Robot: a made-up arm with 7 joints.
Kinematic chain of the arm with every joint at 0, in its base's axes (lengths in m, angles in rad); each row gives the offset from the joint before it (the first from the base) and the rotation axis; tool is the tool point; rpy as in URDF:
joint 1: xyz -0.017 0.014 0.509 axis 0 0.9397 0.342
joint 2: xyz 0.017 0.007 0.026 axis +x
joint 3: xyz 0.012 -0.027 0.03 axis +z
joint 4: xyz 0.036 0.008 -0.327 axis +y
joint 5: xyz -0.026 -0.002 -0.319 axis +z
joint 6: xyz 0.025 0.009 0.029 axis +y
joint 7: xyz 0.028 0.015 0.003 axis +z
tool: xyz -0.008 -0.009 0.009 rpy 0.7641 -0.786 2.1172
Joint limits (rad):
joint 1: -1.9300..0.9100
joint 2: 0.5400..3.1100
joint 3: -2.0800..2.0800
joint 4: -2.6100..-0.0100
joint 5: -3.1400..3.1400
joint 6: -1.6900..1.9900
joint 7: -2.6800..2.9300
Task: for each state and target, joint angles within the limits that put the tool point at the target. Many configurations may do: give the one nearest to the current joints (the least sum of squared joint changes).
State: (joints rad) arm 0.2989 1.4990 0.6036 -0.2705 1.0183 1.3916 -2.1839
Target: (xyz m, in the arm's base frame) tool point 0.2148 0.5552 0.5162
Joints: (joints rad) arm 0.1268 1.3354 0.3917 -0.9196 0.8893 1.3256 -2.1453
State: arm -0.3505 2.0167 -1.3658 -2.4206 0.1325 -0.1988 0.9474
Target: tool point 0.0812 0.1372 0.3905
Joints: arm -0.2156 1.9318 -1.5018 -2.5416 0.0814 -0.1842 0.9491
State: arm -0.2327 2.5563 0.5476 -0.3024 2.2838 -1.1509 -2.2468
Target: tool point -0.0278 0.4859 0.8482
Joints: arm -0.1062 2.2382 0.5595 -0.0222 2.3069 -1.1707 -2.3178
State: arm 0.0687 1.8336 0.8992 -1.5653 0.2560 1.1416 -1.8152
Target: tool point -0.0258 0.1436 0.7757
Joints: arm -0.2017 1.4941 1.3785 -2.2201 0.2115 1.0558 -1.8072
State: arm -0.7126 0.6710 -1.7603 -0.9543 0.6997 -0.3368 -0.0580
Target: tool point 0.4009 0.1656 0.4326
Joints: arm -1.1026 1.3724 -1.5447 -1.4954 0.6290 -0.3738 -0.0189
